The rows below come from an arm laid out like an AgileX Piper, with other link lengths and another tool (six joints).
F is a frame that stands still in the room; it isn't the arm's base.
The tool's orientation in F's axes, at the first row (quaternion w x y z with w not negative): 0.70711 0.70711 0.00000 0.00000
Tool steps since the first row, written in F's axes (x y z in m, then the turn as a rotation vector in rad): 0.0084 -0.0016 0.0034 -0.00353 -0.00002 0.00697; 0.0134 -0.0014 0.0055 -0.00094 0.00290 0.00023; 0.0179 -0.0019 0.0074 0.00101 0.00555 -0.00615; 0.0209 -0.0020 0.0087 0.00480 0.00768 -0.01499; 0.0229 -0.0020 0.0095 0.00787 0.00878 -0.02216; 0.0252 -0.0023 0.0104 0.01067 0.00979 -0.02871; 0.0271 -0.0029 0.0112 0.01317 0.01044 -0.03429; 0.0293 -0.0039 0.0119 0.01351 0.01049 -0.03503; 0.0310 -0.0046 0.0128 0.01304 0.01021 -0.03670; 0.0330 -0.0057 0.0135 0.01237 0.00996 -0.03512; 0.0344 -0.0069 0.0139 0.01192 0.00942 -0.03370
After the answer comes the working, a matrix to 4 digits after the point.
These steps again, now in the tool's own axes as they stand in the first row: 0.0084 0.0034 0.0016 -0.00353 0.00697 0.00002; 0.0134 0.0055 0.0014 -0.00094 0.00023 -0.00290; 0.0179 0.0074 0.0019 0.00101 -0.00615 -0.00555; 0.0209 0.0087 0.0020 0.00480 -0.01499 -0.00768; 0.0229 0.0095 0.0020 0.00787 -0.02216 -0.00878; 0.0252 0.0104 0.0023 0.01067 -0.02871 -0.00979; 0.0271 0.0112 0.0029 0.01317 -0.03429 -0.01044; 0.0293 0.0119 0.0039 0.01351 -0.03503 -0.01049; 0.0310 0.0128 0.0046 0.01304 -0.03670 -0.01021; 0.0330 0.0135 0.0057 0.01237 -0.03512 -0.00996; 0.0344 0.0139 0.0069 0.01192 -0.03370 -0.00942
The tool's axes in the first row as the columns of a matrix, in F's axes (rounded; the answer above uses it unrounded):
1.0000 0.0000 0.0000
0.0000 0.0000 -1.0000
0.0000 1.0000 0.0000

